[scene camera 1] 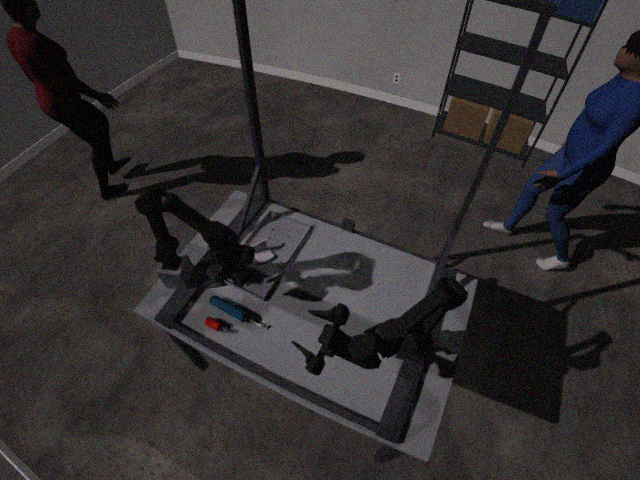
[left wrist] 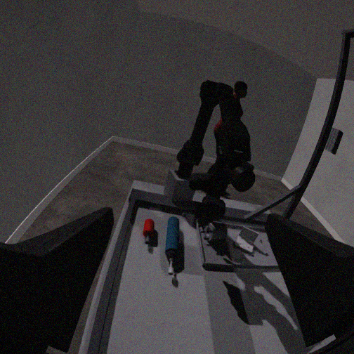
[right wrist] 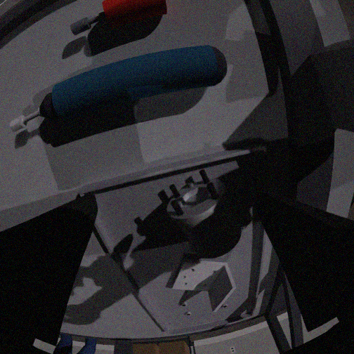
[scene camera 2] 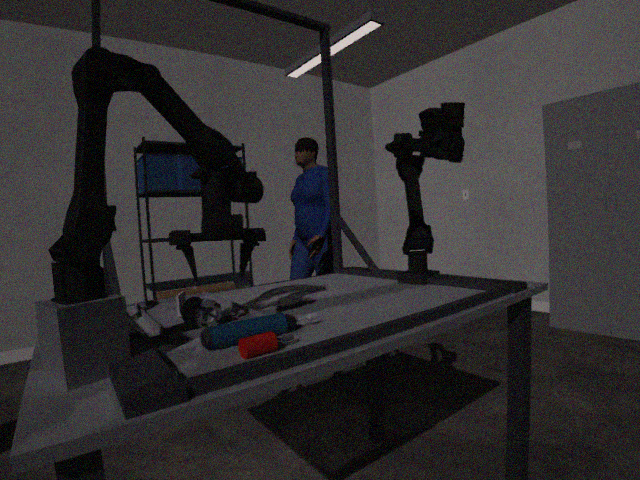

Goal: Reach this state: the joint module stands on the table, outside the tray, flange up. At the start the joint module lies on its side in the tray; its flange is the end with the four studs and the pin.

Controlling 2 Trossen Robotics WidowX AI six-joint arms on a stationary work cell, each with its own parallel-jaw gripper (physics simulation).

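Seen in the pictures: left gripper, fingertip midpoint: [scene camera 1: 300,326] [scene camera 2: 400,147]; right gripper, fingertip midpoint: [scene camera 1: 232,278] [scene camera 2: 219,279]; left arm's base, link origin: [scene camera 1: 413,346] [scene camera 2: 418,271]; right arm's base, link origin: [scene camera 1: 171,263] [scene camera 2: 79,299].
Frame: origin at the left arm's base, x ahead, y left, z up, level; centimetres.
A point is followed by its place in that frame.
Observation:
The joint module [scene camera 2: 192,311] @(x 74.8, y -4.4, z 1.2 cm) [right wrist: 215,237] lies on its side in the tray [scene camera 1: 298,248] @(x 56.7, y -26.8, z -2.1 cm) [left wrist: 220,267] [right wrist: 134,285], a dark body with a pale flange. In the right wrist view its studs point toward the blue-handled tool. My right gripper [scene camera 2: 219,274] @(x 70.8, y 1.5, z 8.0 cm) [right wrist: 177,201] is open and empty, fingers pointing down, above the tray and module. In scene camera 1 the right arm hides the module. My left gripper [scene camera 1: 301,326] @(x 34.3, y 20.4, z 34.1 cm) [left wrist: 193,219] is open and empty, well away from the tray, over the other half of the table.
A blue-handled tool [scene camera 1: 227,308] @(x 69.6, y 10.7, z 0.6 cm) [scene camera 2: 248,330] @(x 70.7, y 11.7, z -0.7 cm) [left wrist: 172,235] [right wrist: 135,75] and a shorter red-handled one [scene camera 1: 212,323] @(x 72.1, y 18.2, z 0.0 cm) [scene camera 2: 257,345] @(x 73.5, y 19.2, z -1.1 cm) [left wrist: 148,227] lie on the table beside the tray. A pale angled bracket [scene camera 1: 264,255] @(x 68.2, y -18.1, z -1.7 cm) [right wrist: 200,275] and small pieces lie in the tray. Frame posts rise from the table's edges.

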